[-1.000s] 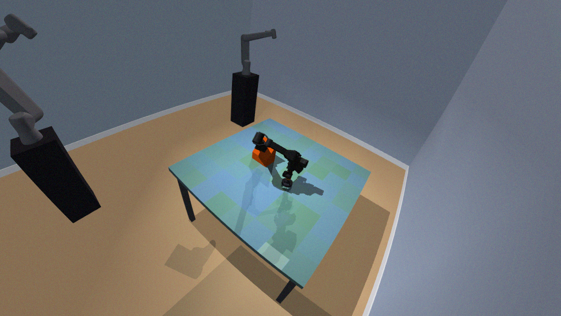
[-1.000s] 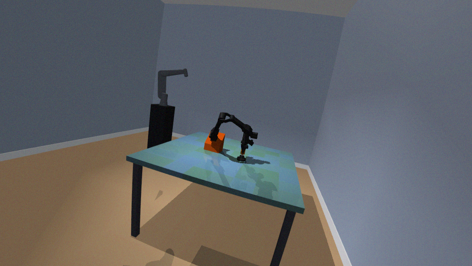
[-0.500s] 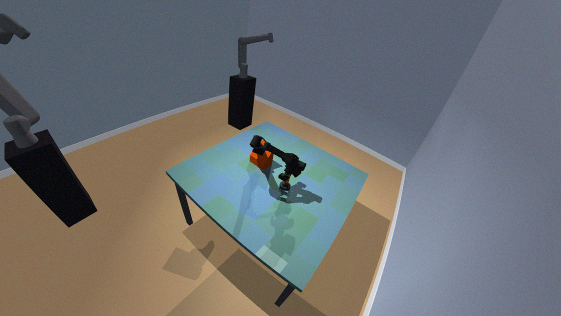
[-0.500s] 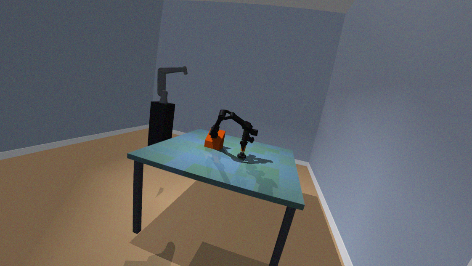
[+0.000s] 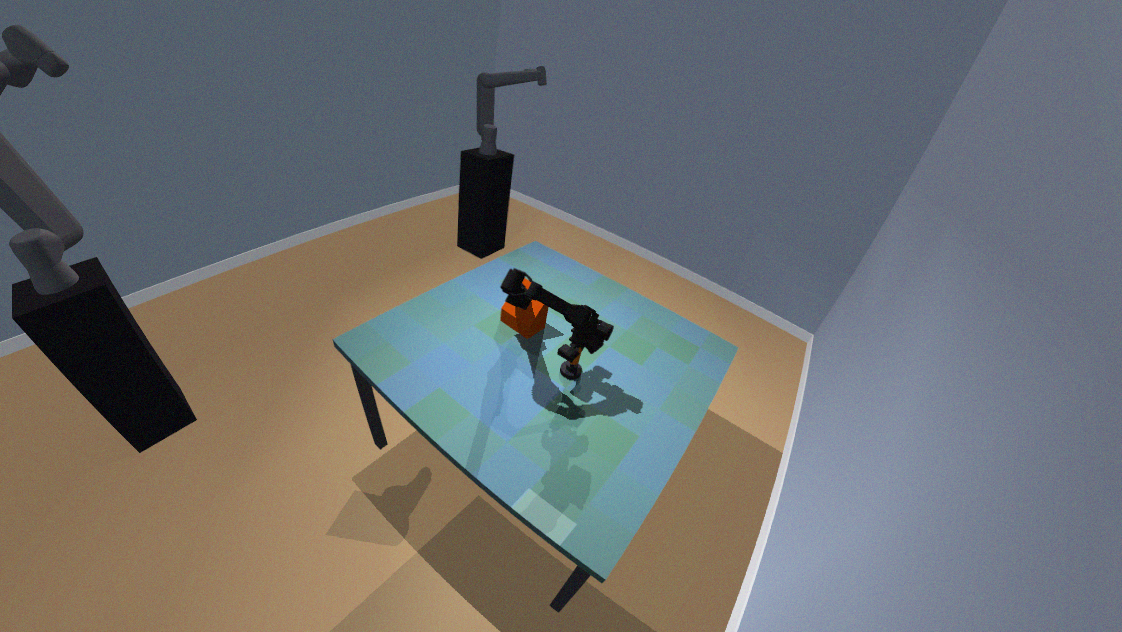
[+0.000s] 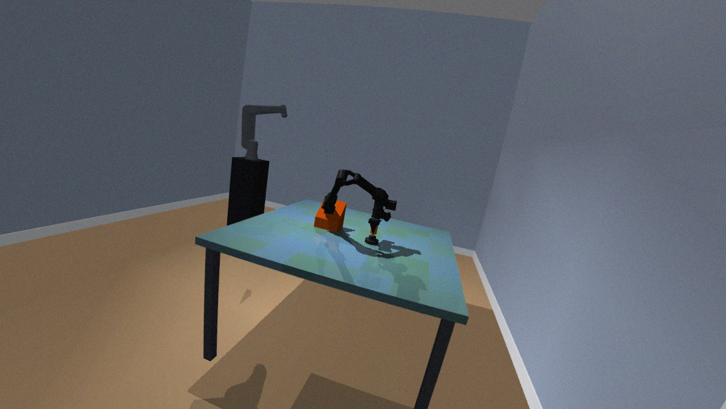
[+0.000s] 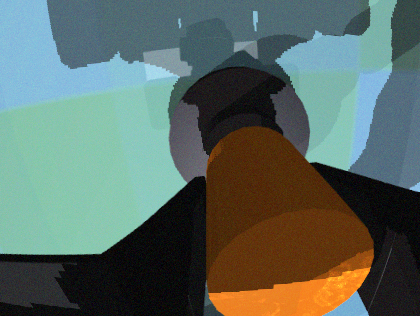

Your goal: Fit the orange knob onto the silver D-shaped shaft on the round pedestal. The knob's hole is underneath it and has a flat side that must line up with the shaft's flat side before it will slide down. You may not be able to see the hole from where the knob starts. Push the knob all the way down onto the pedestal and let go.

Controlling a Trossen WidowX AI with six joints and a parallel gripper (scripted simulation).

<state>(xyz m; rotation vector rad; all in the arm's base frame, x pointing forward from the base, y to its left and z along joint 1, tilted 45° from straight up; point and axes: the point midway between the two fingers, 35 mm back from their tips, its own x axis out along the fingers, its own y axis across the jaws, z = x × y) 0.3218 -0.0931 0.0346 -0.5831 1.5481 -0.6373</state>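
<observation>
Now: gripper tip 3 cm below the orange knob. The rest, counted from my gripper tip: pedestal: 4 cm below.
</observation>
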